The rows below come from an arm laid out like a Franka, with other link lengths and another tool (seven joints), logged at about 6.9 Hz.
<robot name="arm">
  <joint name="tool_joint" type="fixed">
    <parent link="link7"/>
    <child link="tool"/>
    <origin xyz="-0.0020 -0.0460 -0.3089" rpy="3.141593 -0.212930 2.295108"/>
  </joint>
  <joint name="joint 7" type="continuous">
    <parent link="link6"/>
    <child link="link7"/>
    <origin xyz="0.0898 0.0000 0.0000"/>
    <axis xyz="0 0 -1"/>
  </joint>
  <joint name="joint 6" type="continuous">
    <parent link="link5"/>
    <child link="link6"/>
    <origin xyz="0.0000 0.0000 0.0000"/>
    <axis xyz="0 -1 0"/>
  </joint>
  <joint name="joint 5" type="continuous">
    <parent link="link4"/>
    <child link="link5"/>
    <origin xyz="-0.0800 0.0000 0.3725"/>
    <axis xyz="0 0 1"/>
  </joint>
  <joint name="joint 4" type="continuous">
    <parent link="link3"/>
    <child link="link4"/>
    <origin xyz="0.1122 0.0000 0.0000"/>
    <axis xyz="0 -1 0"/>
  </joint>
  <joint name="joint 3" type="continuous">
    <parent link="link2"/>
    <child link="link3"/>
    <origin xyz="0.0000 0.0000 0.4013"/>
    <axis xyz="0 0 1"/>
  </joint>
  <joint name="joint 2" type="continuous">
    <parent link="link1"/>
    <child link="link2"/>
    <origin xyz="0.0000 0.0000 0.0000"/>
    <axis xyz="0 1 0"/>
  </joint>
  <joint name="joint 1" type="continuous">
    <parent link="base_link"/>
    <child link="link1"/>
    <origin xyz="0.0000 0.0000 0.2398"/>
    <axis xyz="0 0 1"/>
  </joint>
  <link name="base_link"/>
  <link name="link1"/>
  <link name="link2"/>
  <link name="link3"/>
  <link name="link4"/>
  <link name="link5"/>
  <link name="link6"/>
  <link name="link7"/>
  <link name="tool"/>
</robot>
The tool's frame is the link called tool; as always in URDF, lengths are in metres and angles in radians. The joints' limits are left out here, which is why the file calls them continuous.
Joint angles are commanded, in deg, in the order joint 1, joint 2, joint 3, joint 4, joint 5, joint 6, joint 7. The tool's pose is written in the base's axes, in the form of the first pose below.
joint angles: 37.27, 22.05, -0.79, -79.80, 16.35, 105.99, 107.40
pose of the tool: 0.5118 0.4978 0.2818 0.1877 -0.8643 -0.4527 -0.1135
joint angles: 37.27, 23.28, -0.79, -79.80, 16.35, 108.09, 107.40
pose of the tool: 0.5222 0.5037 0.2689 0.1870 -0.8652 -0.4492 -0.1212
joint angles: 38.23, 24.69, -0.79, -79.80, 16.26, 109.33, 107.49
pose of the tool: 0.5200 0.5158 0.2524 0.1857 -0.8635 -0.4537 -0.1185
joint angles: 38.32, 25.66, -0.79, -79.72, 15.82, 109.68, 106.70
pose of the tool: 0.5224 0.5156 0.2402 0.1816 -0.8610 -0.4609 -0.1149
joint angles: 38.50, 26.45, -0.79, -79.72, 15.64, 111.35, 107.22
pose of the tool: 0.5288 0.5213 0.2319 0.1797 -0.8627 -0.4566 -0.1222
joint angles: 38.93, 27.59, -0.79, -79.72, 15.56, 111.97, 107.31
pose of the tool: 0.5277 0.5265 0.2178 0.1780 -0.8630 -0.4581 -0.1173
